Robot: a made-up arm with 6 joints. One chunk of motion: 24 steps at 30 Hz.
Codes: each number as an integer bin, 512 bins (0 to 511) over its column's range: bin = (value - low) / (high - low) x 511, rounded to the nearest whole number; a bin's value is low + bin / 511 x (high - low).
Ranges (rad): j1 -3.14..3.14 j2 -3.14..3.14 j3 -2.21..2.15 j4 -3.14..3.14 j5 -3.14..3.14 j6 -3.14..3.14
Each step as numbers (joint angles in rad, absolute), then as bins.
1 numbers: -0.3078 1.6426 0.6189 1.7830 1.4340 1.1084
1 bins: 230 389 332 401 372 346
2 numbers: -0.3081 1.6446 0.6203 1.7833 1.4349 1.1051
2 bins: 230 389 332 401 372 345
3 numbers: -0.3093 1.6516 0.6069 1.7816 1.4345 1.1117
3 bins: 230 390 330 400 372 346
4 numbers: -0.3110 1.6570 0.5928 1.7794 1.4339 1.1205
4 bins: 230 390 328 400 372 347
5 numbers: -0.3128 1.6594 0.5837 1.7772 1.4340 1.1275
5 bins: 230 391 327 400 372 347
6 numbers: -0.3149 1.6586 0.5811 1.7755 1.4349 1.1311
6 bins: 230 390 327 400 372 348
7 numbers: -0.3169 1.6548 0.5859 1.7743 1.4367 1.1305
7 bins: 230 390 328 400 372 347
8 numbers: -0.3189 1.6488 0.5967 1.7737 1.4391 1.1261
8 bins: 230 390 329 400 373 347
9 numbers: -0.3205 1.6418 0.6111 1.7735 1.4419 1.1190
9 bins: 229 389 331 400 373 347
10 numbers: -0.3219 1.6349 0.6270 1.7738 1.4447 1.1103
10 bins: 229 389 333 400 373 346
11 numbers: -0.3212 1.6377 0.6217 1.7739 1.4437 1.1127
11 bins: 229 389 332 400 373 346
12 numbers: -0.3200 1.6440 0.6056 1.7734 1.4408 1.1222
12 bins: 229 389 330 400 373 347
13 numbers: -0.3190 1.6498 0.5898 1.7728 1.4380 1.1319
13 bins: 230 390 328 400 373 348
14 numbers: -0.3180 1.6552 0.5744 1.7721 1.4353 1.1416
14 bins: 230 390 326 400 372 348
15 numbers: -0.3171 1.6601 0.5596 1.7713 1.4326 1.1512
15 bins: 230 391 325 400 372 349
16 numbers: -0.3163 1.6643 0.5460 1.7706 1.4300 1.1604
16 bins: 230 391 323 400 372 350
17 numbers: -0.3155 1.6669 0.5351 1.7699 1.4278 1.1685
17 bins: 230 391 322 400 372 351
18 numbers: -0.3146 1.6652 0.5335 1.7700 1.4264 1.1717
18 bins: 230 391 322 400 372 351
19 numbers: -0.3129 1.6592 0.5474 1.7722 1.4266 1.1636
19 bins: 230 391 323 400 372 350
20 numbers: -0.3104 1.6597 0.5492 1.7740 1.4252 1.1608
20 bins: 230 391 323 400 371 350
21 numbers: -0.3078 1.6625 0.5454 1.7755 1.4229 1.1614
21 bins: 230 391 323 400 371 350
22 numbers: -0.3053 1.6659 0.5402 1.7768 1.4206 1.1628
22 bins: 231 391 322 400 371 350
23 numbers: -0.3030 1.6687 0.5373 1.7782 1.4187 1.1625
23 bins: 231 391 322 400 371 350
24 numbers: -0.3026 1.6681 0.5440 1.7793 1.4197 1.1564
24 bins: 231 391 323 400 371 350
